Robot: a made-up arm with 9 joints. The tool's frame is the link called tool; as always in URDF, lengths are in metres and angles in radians. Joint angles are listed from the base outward.
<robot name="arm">
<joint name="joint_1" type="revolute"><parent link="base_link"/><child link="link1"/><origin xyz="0.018 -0.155 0.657" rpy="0 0 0"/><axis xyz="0.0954 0.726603 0.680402"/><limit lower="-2.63" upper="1.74"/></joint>
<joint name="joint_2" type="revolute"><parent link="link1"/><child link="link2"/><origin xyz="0.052 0.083 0.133" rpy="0 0 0"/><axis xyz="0 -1 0"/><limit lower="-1.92" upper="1.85"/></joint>
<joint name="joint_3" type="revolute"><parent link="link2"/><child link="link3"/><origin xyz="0.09 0.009 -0.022" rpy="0 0 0"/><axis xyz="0 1 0"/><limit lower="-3.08" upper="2.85"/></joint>
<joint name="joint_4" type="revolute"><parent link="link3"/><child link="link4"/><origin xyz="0.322 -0.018 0.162" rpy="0 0 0"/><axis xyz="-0.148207 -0.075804 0.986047"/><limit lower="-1.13" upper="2.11"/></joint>
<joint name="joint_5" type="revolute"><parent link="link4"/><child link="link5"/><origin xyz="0.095 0.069 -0.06" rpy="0 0 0"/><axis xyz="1 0 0"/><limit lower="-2.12" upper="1.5"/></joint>
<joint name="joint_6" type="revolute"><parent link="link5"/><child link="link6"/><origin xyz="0.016 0.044 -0.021" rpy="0 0 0"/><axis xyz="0 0 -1"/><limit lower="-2.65" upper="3.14"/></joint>
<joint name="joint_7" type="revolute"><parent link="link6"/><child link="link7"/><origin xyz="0.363 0.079 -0.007" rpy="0 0 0"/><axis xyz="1 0 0"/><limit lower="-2.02" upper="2.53"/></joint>
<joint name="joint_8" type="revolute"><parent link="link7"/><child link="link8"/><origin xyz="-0.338 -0.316 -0.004" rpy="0 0 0"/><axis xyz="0 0 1"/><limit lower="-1.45" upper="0.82"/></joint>
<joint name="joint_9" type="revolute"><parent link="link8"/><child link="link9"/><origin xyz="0.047 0.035 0.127" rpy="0 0 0"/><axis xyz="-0.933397 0.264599 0.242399"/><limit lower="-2.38" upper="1.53"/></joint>
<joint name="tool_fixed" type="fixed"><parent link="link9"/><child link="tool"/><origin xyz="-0.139 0.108 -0.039" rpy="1.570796 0 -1.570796"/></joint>
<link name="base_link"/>
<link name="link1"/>
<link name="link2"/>
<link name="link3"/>
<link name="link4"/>
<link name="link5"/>
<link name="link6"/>
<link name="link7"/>
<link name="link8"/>
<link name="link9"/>
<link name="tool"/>
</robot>
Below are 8 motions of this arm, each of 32 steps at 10 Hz.
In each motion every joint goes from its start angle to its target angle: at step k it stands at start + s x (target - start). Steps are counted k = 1, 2, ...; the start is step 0. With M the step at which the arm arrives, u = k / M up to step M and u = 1 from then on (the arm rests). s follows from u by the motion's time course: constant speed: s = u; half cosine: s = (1 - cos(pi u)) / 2; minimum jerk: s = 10 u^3 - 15 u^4 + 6 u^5.
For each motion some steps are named. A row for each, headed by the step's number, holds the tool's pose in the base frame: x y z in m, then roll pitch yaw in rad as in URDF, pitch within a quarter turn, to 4 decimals.
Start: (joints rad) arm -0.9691 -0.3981 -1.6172 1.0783 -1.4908 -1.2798 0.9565 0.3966 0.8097
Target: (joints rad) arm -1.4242 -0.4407 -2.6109 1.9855 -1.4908 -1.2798 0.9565 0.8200 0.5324
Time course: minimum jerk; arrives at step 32
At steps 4, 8, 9, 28, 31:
4: -0.2023 0.1351 1.2789 -1.7009 -0.7780 0.8675
8: -0.2230 0.1853 1.2314 -1.8052 -0.7473 0.8660
9: -0.2287 0.2051 1.2107 -1.8460 -0.7365 0.8611
28: 0.0430 0.3888 0.7195 -2.7619 -0.9672 0.5027
31: 0.0527 0.3856 0.7142 -2.7826 -0.9806 0.5005

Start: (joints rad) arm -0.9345 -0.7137 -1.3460 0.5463 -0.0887 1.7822 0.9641 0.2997 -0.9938
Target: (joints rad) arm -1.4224 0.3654 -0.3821 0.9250 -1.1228 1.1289 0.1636 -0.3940 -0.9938
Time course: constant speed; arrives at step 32
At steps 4, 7, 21, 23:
4: 0.1715 -0.0759 1.0019 -1.7549 -0.1730 -0.8488
7: 0.1347 -0.0864 1.0195 -1.7792 -0.1746 -0.9450
21: -0.0161 -0.0392 1.0887 -1.6790 -0.1805 -1.5515
23: -0.0301 -0.0229 1.0943 -1.6350 -0.1759 -1.6529

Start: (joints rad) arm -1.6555 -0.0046 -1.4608 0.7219 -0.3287 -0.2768 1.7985 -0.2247 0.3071
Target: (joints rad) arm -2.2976 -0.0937 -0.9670 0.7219 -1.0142 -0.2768 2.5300 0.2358 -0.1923
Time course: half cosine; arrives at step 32
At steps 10, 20, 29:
10: -0.2229 -0.0367 1.1394 -3.0976 -0.5483 -2.1263
20: -0.3284 -0.0892 1.0816 -3.0684 -0.4381 -1.9117
29: -0.3919 -0.1106 1.0195 -2.9943 -0.4043 -1.7895

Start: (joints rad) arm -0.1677 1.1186 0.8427 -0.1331 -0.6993 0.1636 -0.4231 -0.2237 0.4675
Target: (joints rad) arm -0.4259 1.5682 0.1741 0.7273 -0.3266 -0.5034 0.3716 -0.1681 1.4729
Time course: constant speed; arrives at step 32
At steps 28, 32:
28: -0.0978 -0.0782 1.3694 -2.2972 -0.4939 2.4882
32: -0.1577 -0.0460 1.3772 -2.1364 -0.3212 2.3355

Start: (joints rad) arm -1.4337 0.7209 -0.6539 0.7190 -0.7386 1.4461 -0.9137 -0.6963 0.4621
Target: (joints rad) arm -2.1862 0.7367 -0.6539 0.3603 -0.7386 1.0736 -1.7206 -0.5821 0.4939
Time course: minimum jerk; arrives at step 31
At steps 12, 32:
12: -0.0792 0.3341 1.0765 0.6306 0.1816 0.2705
32: -0.1076 0.4588 1.1209 0.7821 -0.6614 0.3733

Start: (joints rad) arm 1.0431 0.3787 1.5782 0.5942 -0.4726 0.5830 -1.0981 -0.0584 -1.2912
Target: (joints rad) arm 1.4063 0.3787 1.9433 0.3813 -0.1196 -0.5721 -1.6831 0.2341 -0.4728
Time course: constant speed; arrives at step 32
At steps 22, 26, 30, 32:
22: -0.1294 0.3146 0.6079 1.2032 1.0569 0.8924
26: -0.1189 0.2950 0.6025 1.5852 1.0192 1.3055
30: -0.1089 0.2752 0.5905 1.8713 0.9119 1.5892
32: -0.1047 0.2649 0.5823 1.9755 0.8448 1.6802

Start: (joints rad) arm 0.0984 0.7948 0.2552 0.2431 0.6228 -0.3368 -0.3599 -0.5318 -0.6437
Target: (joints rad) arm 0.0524 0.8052 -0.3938 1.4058 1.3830 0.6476 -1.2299 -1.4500 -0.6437
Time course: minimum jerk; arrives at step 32
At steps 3, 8, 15, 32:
3: 0.4466 0.0166 1.2752 2.4749 0.7948 -1.0427
8: 0.4152 0.0287 1.3060 2.5052 0.7925 -1.0958
15: 0.3096 0.0786 1.3883 2.5636 0.7216 -1.3349
32: 0.1702 0.2307 1.3970 2.9588 0.3429 -1.7251

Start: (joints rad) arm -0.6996 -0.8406 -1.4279 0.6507 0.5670 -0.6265 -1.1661 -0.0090 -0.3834
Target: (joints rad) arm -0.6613 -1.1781 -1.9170 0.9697 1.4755 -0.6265 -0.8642 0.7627 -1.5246
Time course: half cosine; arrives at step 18
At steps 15, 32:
15: -0.0361 -0.2439 1.2347 1.9532 0.1299 0.2637
32: -0.0199 -0.2580 1.2481 1.9491 0.2532 0.3378

